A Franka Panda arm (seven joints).
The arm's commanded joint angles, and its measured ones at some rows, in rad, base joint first. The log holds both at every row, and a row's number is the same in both.
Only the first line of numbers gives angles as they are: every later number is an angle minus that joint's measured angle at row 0.
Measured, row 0: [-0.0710 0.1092 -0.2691 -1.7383 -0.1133 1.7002 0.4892]
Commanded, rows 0 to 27: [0.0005 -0.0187 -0.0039 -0.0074 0.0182 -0.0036 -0.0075]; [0.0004 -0.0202 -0.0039 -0.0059 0.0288 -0.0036 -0.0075]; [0.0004 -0.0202 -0.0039 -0.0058 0.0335 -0.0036 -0.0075]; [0.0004 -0.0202 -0.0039 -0.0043 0.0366 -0.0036 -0.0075]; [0.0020 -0.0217 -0.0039 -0.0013 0.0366 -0.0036 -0.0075]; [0.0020 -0.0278 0.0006 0.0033 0.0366 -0.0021 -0.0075]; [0.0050 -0.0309 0.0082 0.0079 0.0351 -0.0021 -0.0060]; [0.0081 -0.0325 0.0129 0.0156 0.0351 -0.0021 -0.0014]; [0.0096 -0.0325 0.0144 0.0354 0.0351 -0.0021 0.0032]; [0.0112 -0.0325 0.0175 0.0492 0.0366 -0.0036 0.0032]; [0.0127 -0.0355 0.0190 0.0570 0.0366 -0.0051 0.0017]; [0.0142 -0.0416 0.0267 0.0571 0.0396 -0.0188 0.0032]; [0.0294 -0.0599 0.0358 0.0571 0.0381 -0.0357 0.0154]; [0.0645 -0.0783 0.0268 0.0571 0.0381 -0.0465 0.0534]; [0.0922 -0.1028 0.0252 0.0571 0.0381 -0.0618 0.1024]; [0.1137 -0.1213 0.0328 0.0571 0.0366 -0.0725 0.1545]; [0.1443 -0.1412 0.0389 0.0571 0.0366 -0.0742 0.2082]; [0.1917 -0.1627 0.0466 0.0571 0.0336 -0.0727 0.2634]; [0.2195 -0.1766 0.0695 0.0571 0.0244 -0.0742 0.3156]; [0.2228 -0.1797 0.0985 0.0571 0.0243 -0.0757 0.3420]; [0.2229 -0.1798 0.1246 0.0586 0.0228 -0.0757 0.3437]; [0.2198 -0.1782 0.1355 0.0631 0.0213 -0.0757 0.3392]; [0.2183 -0.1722 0.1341 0.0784 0.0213 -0.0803 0.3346]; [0.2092 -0.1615 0.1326 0.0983 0.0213 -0.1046 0.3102]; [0.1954 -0.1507 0.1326 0.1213 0.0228 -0.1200 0.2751]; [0.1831 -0.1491 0.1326 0.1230 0.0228 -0.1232 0.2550]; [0.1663 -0.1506 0.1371 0.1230 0.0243 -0.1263 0.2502]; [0.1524 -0.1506 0.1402 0.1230 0.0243 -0.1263 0.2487]
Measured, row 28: [0.2025 -0.1678 0.1286 0.0846 0.0279 -0.0889 0.2879]
